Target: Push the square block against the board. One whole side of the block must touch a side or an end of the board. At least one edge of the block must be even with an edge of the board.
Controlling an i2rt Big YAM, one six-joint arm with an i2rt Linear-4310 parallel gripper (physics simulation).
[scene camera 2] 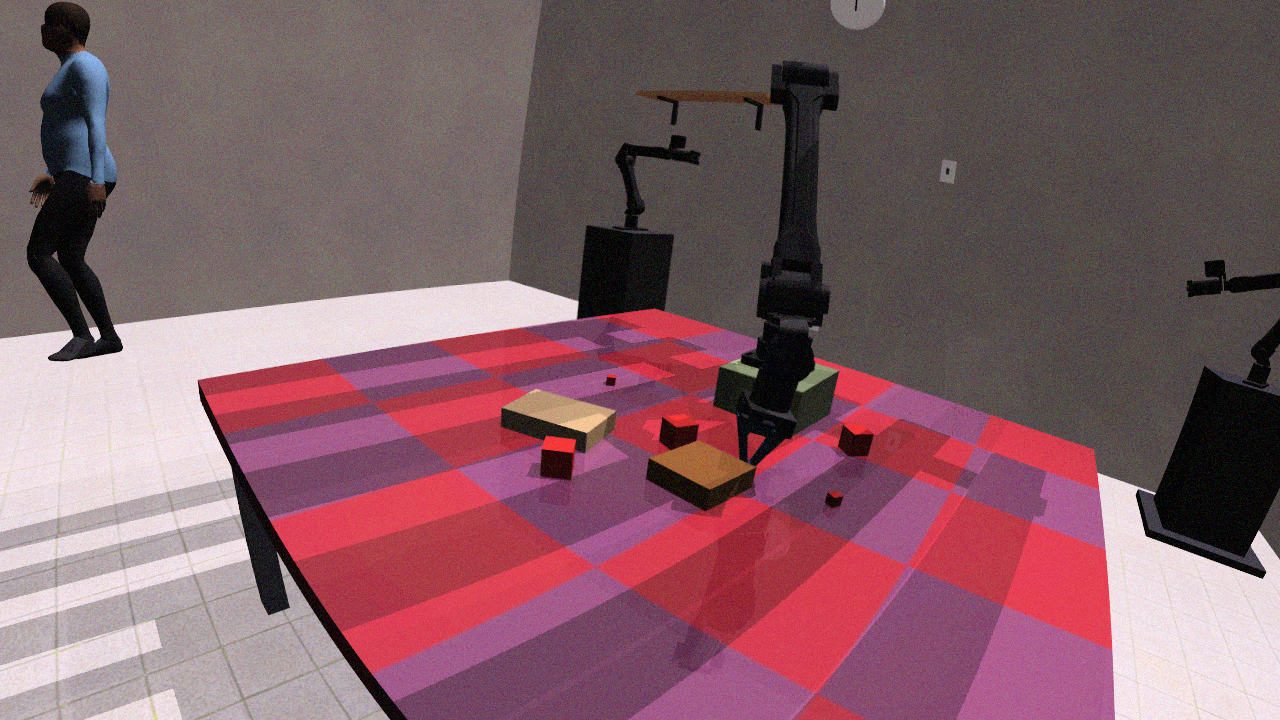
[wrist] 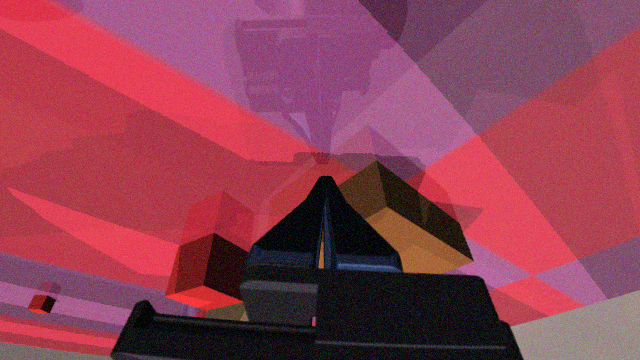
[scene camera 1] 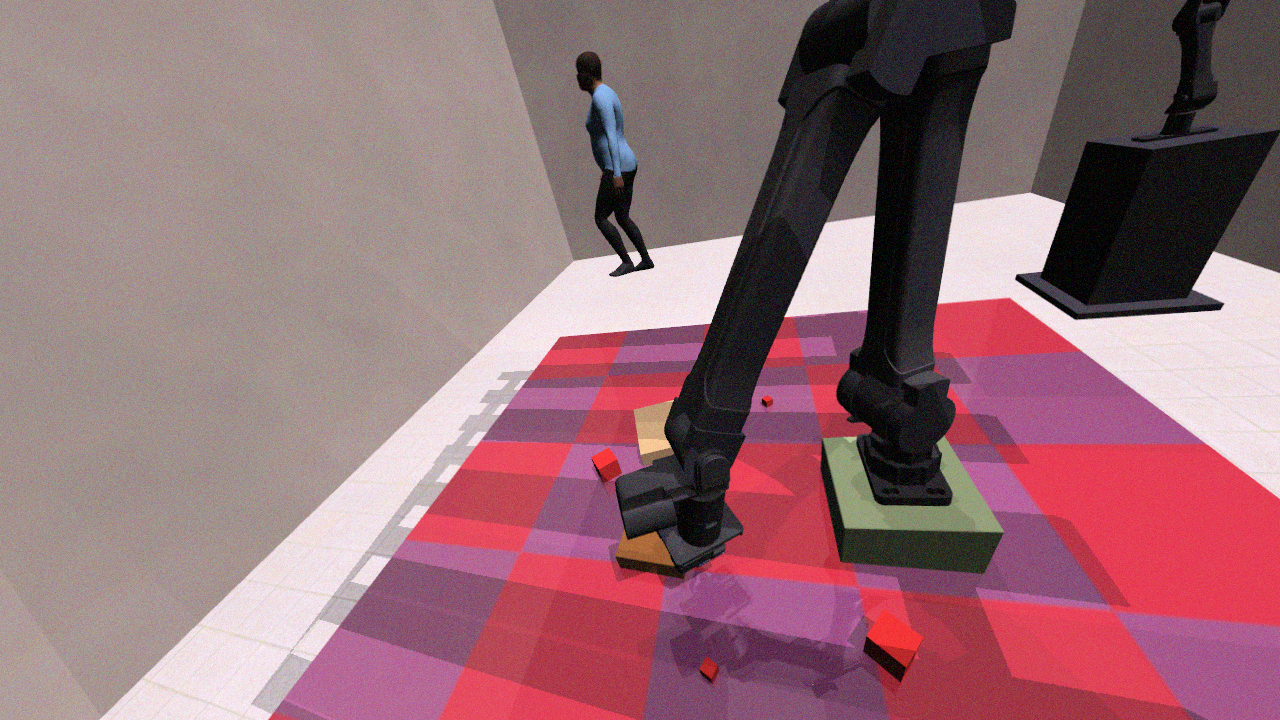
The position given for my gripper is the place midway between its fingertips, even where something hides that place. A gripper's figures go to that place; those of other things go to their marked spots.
My gripper [scene camera 1: 696, 560] is 0.64 m from the lens. An orange square block [scene camera 1: 647, 553] is 0.64 m from the lens. A tan board [scene camera 1: 650, 420]: 0.83 m from the lens. The marked spots on the tan board and the orange square block are 0.30 m apart.
